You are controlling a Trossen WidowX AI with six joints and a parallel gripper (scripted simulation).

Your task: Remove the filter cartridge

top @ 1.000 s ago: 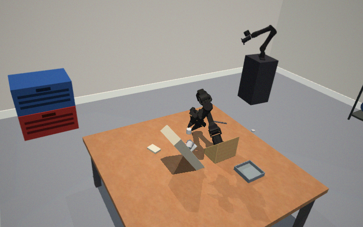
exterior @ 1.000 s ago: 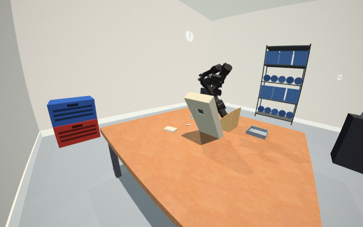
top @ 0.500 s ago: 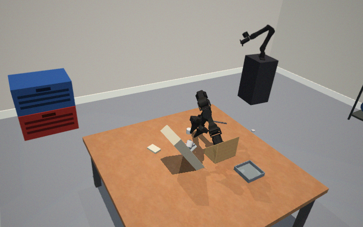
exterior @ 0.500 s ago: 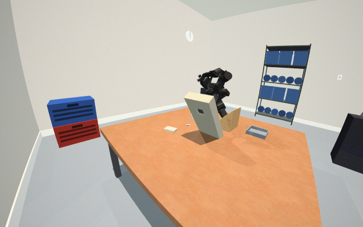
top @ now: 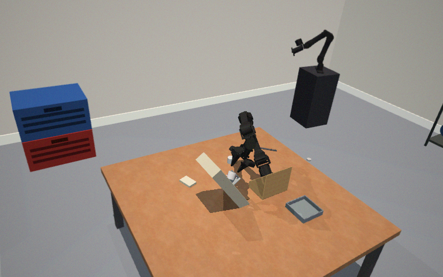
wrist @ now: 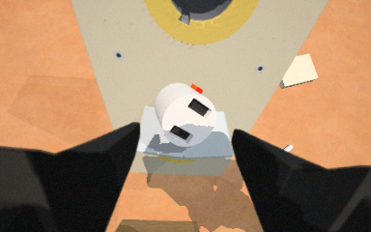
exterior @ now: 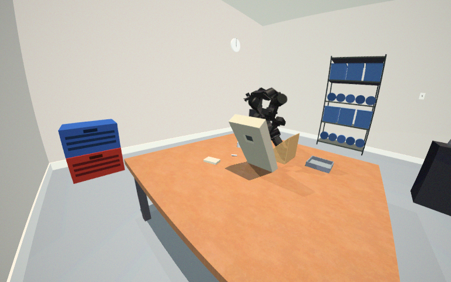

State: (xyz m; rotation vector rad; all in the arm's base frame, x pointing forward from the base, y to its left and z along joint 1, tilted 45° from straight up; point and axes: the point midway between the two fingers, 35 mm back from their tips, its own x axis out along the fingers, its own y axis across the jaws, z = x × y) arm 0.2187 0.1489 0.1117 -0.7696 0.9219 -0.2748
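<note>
Right now my gripper tip is 2 cm short of the round white filter cartridge and 3 cm above it. From my gripper tip the other things lie so: grey bracket (1 cm ahead, 8 cm below); beige service panel (6 cm ahead, 6 cm below); thin white pin (23 cm to the right, 21 cm below).
</note>
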